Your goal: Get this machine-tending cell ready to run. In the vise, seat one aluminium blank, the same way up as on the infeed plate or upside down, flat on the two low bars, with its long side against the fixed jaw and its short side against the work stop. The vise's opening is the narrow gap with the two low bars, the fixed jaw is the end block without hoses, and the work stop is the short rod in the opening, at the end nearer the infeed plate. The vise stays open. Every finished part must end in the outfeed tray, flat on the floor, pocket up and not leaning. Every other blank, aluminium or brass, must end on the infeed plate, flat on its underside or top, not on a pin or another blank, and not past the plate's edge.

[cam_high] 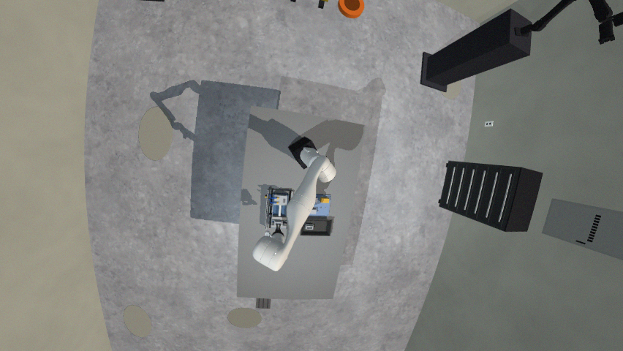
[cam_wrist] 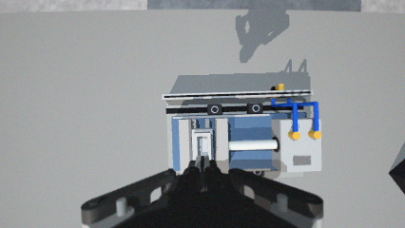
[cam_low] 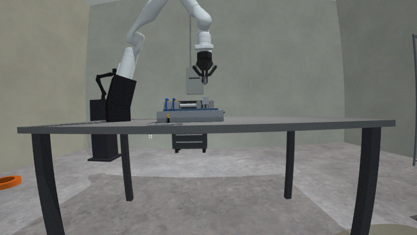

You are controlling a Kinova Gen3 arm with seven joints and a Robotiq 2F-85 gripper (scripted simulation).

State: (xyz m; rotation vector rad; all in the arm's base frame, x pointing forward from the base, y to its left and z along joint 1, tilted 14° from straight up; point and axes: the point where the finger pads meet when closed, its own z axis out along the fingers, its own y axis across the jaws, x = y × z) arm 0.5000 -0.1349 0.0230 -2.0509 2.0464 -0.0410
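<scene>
Now: hand 90 mm past the white rod and 120 mm above it. The rest, counted from my hand: brass blank: 180 mm behind, 330 mm to the left, 170 mm below; vise: 70 mm behind, 160 mm below.
</scene>
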